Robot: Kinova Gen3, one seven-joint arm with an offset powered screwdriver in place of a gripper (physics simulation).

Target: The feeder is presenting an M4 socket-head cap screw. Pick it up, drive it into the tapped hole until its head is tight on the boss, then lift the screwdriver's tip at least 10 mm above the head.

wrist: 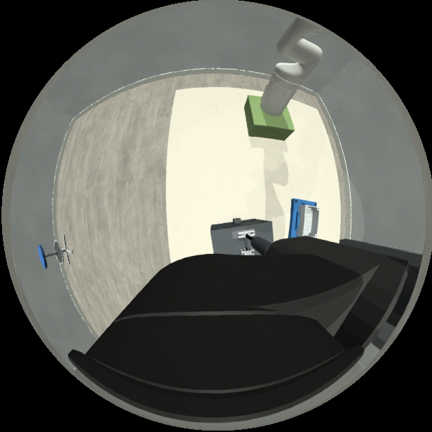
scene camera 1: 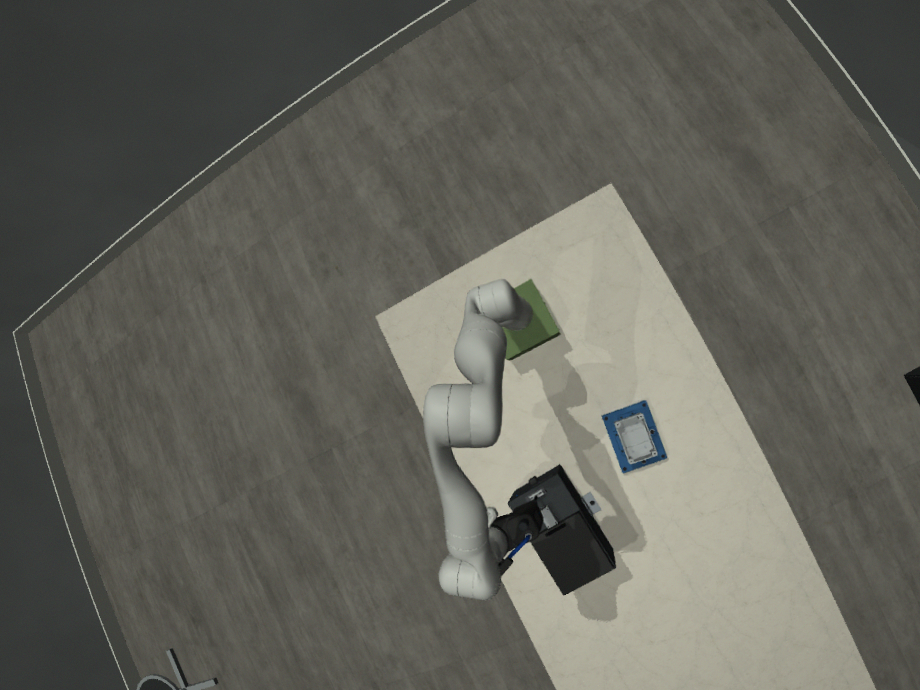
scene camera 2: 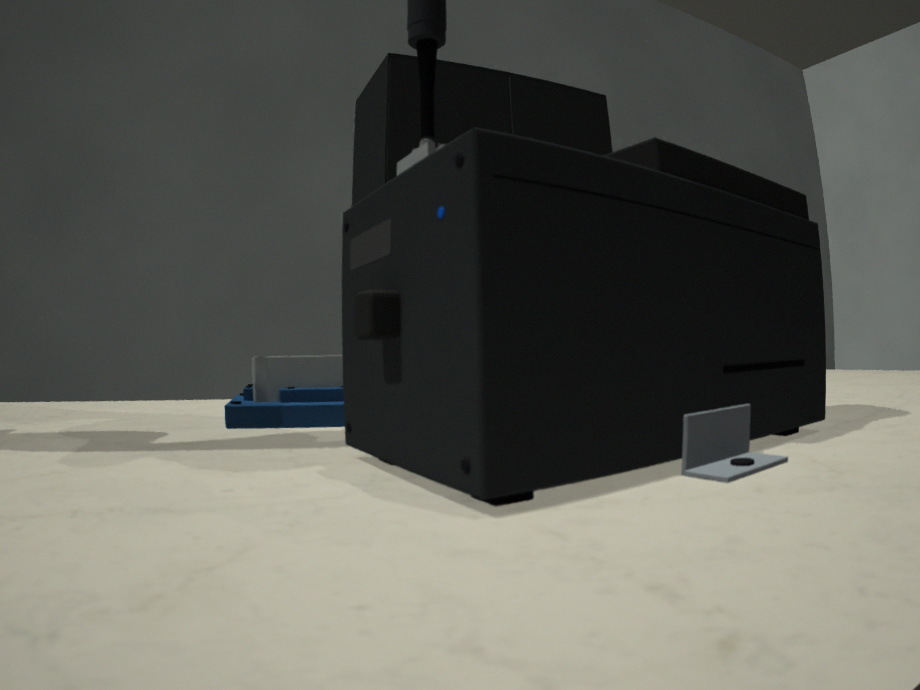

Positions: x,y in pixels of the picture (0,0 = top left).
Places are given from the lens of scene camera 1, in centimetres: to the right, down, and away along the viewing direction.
blue fixture (scene camera 1: 612,416): 42, 20, 130
